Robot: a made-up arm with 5 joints.
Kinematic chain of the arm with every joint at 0, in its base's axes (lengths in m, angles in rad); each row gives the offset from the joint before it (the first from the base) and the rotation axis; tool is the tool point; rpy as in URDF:
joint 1: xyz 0.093 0 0.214 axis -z
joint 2: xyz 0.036 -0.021 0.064 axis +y
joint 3: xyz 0.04 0 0.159 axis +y
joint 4: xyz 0.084 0 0.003 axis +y
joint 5: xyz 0.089 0.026 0 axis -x
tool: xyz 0 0 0 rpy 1.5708 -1.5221 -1.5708
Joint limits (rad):
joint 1: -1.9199..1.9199
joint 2: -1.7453..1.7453
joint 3: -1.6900..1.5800
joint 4: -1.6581..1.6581
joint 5: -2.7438..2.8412
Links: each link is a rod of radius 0.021 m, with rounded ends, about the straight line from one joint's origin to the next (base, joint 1, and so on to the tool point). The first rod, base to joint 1, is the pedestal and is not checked.
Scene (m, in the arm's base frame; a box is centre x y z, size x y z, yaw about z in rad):
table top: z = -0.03
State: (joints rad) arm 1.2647 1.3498 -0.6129 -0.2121 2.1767
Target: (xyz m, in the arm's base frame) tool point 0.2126 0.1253 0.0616
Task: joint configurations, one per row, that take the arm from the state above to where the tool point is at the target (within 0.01 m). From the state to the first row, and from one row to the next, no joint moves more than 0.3 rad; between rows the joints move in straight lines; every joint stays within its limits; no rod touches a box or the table.
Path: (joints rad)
1: 0.9726 1.3861 -0.5210 -0.1615 2.1767
2: 0.6806 1.4224 -0.4292 -0.1110 2.1767
3: 0.3885 1.4587 -0.3373 -0.0604 2.1767
4: 0.0964 1.4950 -0.2454 -0.0099 2.1767
5: -0.1957 1.5313 -0.1536 0.0407 2.1767
6: -0.4877 1.5676 -0.0617 0.0912 2.1767
7: -0.7798 1.6039 0.0302 0.1418 2.1767

